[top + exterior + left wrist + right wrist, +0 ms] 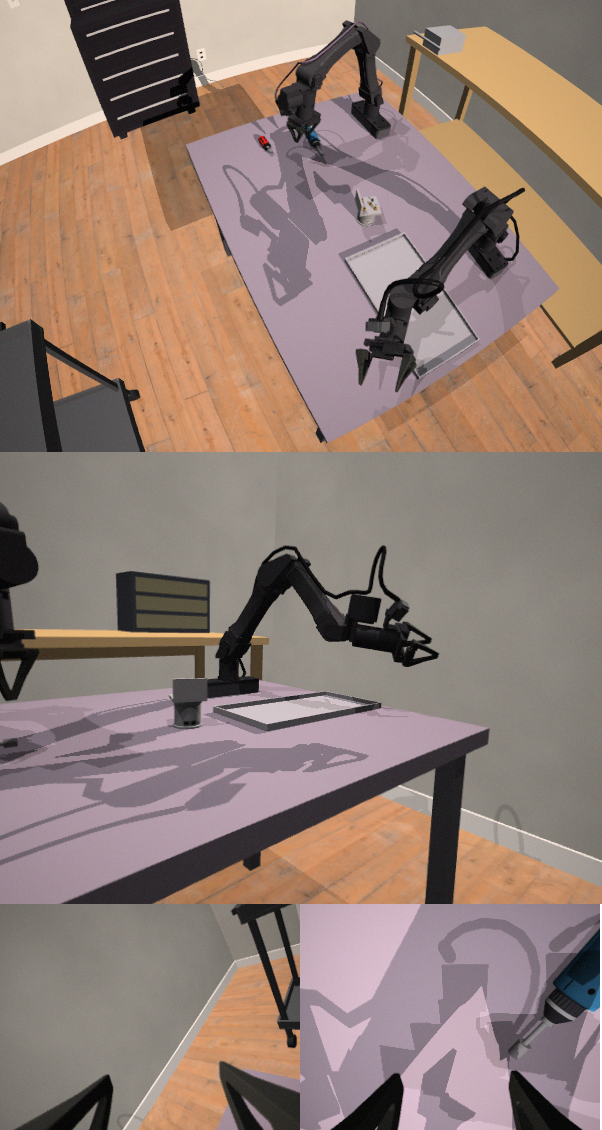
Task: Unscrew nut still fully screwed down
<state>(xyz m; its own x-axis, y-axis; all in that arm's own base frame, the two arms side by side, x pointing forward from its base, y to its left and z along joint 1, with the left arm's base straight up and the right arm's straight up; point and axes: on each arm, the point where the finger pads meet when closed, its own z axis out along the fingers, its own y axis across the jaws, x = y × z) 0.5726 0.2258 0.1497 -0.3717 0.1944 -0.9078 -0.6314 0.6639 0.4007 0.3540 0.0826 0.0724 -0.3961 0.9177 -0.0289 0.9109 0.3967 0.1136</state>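
My right gripper is now 7 cm past the white L-shaped bracket, 33 cm to the right of it and 4 cm above it. From my right hand the other things lie so: joint module: 7 cm behind, 33 cm to the left, 8 cm below; then red tool: 9 cm ahead, 12 cm to the right, 10 cm below; then socket: 7 cm behind, 1 cm to the left, 9 cm below.
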